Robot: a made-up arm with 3 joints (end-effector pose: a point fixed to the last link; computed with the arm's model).
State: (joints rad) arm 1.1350 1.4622 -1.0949
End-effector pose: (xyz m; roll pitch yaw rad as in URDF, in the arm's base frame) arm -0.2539 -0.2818 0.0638 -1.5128 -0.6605 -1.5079
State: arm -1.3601 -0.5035 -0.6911
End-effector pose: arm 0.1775 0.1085 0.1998 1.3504 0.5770 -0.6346
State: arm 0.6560 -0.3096 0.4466
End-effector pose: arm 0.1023 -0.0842 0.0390 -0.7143 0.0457 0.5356
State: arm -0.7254 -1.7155 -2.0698
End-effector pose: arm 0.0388 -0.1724 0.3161 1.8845 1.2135 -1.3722
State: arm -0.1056 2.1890 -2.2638
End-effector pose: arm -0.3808 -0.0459 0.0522 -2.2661 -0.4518 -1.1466
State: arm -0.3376 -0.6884 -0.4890
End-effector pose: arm 0.1740 0.0479 0.1528 0.6672 -0.3829 -0.7452
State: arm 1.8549 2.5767 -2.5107
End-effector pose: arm -0.3829 -0.0038 0.2748 1.3032 -0.4612 0.7050
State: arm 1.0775 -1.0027 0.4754
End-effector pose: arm 0.1313 -0.0039 0.1629 -1.3129 0.0482 1.0714
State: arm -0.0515 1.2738 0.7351
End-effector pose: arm -0.2307 0.0346 -0.0467 1.1641 0.7394 1.2726
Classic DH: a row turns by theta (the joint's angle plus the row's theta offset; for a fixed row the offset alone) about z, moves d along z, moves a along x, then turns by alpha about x. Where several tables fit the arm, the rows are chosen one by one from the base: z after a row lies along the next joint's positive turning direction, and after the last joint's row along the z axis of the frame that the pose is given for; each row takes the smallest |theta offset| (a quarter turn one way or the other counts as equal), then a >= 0, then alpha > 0; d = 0 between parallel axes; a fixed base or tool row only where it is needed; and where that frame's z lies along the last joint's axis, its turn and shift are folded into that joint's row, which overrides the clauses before.
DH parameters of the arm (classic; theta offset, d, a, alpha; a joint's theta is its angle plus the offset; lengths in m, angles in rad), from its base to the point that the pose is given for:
base (fixed): -1.5708 0.1996 0 1.5708
joint 1: -1.5708 0.103 0.0577 1.5708
joint 2: -1.5708 -0.0227 0.184 1.5708
joint 3: 1.5624 0 0.0596 0
tool (fixed): -1.5624 -0.1777 0 0

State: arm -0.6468 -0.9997 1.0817
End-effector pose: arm 0.1177 0.0305 0.1687 -0.6224 -1.0111 1.0720
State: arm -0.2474 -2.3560 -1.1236
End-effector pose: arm -0.1456 -0.0553 0.4293 2.3287 -0.0758 -1.8824
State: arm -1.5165 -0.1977 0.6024
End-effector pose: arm 0.0796 0.2035 0.2153 1.5057 -0.6121 -0.1606
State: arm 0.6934 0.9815 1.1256
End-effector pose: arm -0.1782 -0.1667 -0.0063 0.6148 1.0201 1.0957
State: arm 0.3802 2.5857 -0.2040
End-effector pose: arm -0.3637 0.0291 0.1767 -2.6111 0.4166 -2.7132
